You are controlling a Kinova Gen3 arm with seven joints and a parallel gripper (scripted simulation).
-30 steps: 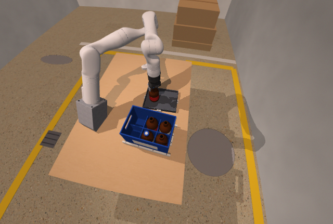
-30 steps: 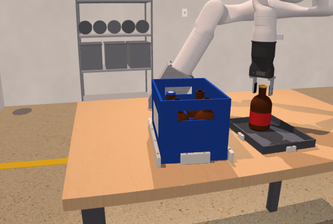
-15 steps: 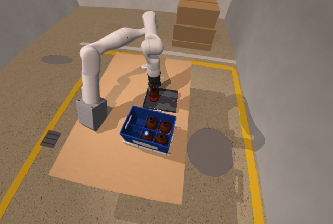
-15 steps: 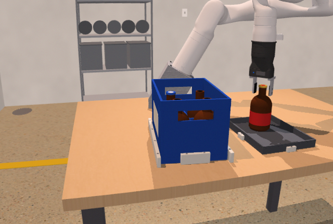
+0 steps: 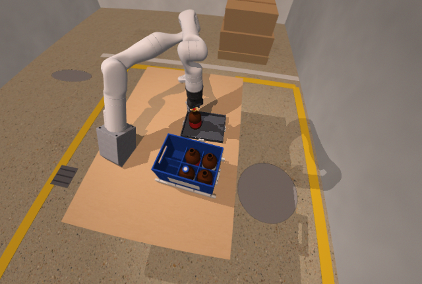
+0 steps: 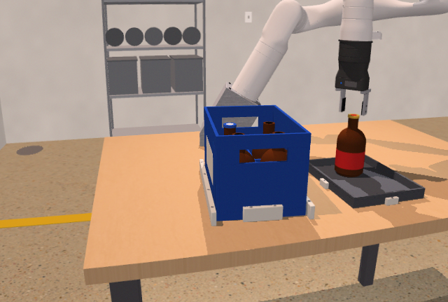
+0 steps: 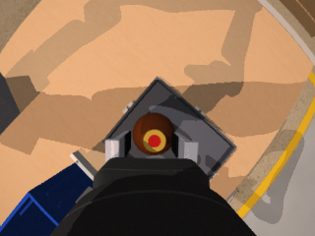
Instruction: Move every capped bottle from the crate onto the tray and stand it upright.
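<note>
Now: hand 280 mm to the left of the blue crate, 100 mm above it and 70 mm short of it. From my hand the other things lie so: dark tray (170 mm below, 60 mm ahead, 10 mm to the left).
</note>
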